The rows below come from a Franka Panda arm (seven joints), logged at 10 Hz.
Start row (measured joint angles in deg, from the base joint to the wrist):
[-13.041 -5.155 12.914 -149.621 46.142 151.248 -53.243]
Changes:
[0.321 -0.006 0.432 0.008 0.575 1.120 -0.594]
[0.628 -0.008 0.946 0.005 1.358 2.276 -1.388]
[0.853 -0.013 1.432 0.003 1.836 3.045 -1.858]
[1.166 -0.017 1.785 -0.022 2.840 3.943 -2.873]
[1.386 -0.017 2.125 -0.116 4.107 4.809 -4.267]
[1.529 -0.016 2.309 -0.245 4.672 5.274 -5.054]
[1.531 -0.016 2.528 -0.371 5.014 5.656 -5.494]
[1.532 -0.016 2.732 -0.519 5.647 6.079 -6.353]
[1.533 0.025 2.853 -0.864 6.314 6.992 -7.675]
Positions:
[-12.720 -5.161 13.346 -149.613 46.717 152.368 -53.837]
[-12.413 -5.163 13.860 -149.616 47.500 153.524 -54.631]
[-12.188 -5.168 14.346 -149.618 47.978 154.293 -55.101]
[-11.875 -5.172 14.699 -149.643 48.982 155.191 -56.116]
[-11.655 -5.172 15.039 -149.737 50.249 156.057 -57.510]
[-11.512 -5.171 15.223 -149.866 50.814 156.522 -58.297]
[-11.510 -5.171 15.442 -149.992 51.156 156.904 -58.737]
[-11.509 -5.171 15.646 -150.140 51.789 157.327 -59.596]
[-11.508 -5.130 15.767 -150.485 52.456 158.240 -60.918]

